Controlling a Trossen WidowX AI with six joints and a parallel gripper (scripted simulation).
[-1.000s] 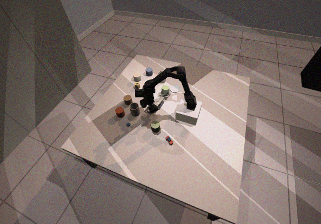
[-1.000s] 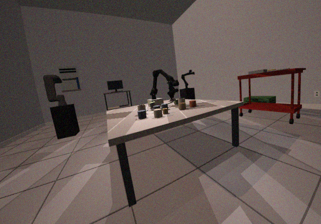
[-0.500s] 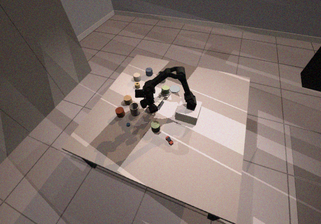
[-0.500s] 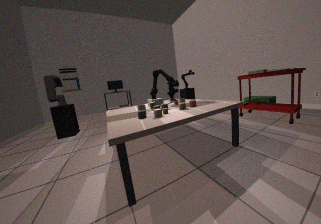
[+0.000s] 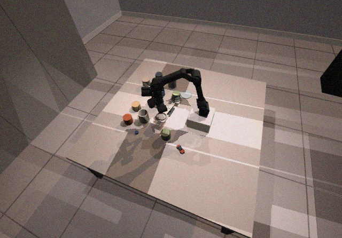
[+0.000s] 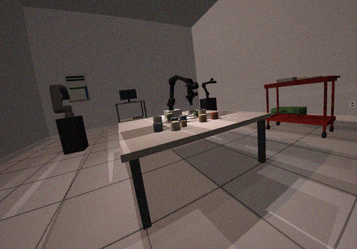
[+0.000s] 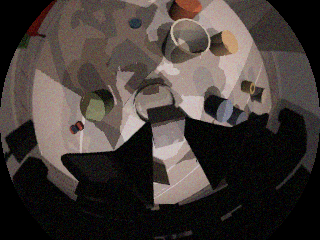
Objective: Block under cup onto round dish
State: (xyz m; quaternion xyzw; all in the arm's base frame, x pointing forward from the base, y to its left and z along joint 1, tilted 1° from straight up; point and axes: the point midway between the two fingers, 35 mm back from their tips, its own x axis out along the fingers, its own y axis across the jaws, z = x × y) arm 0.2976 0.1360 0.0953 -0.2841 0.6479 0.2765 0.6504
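My gripper tip is now 360 mm to the left of the pale round dish, 160 mm above it and 70 mm past it. From my gripper tip the other things lie so: balance 120 mm to the right, 120 mm below, 10 mm behind; small blue disc 170 mm to the left, 150 mm below, 130 mm ahead; orange cylinder 250 mm ahead, 120 mm below, 90 mm to the left.
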